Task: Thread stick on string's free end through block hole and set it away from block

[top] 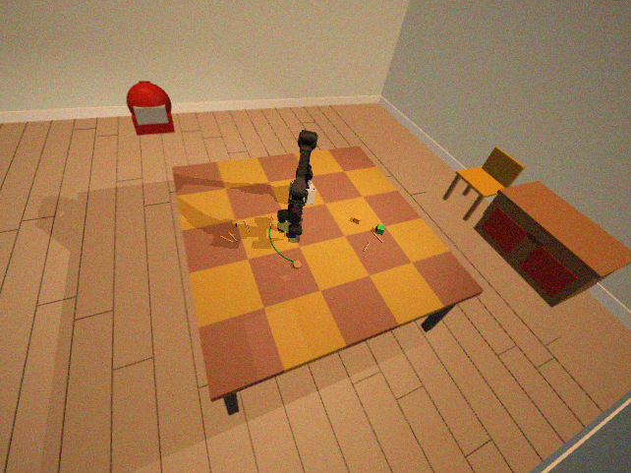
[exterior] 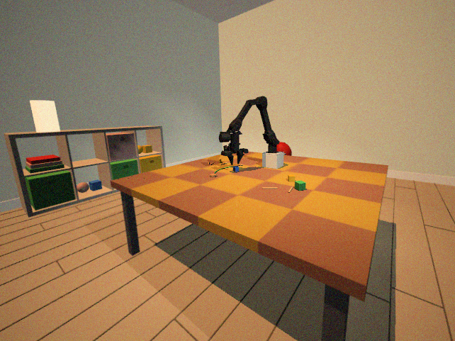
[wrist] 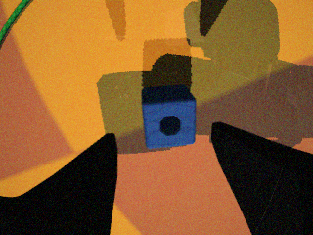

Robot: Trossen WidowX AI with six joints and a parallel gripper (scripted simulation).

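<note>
Right now my gripper tip is 30 mm above the blue cube. From my gripper tip the other things lie so: round wooden button 180 mm ahead, 20 mm to the right, 40 mm below; thin wooden stick 110 mm behind, 90 mm to the right, 40 mm below; yellow cube 40 mm behind, 390 mm to the left, 30 mm below.
</note>
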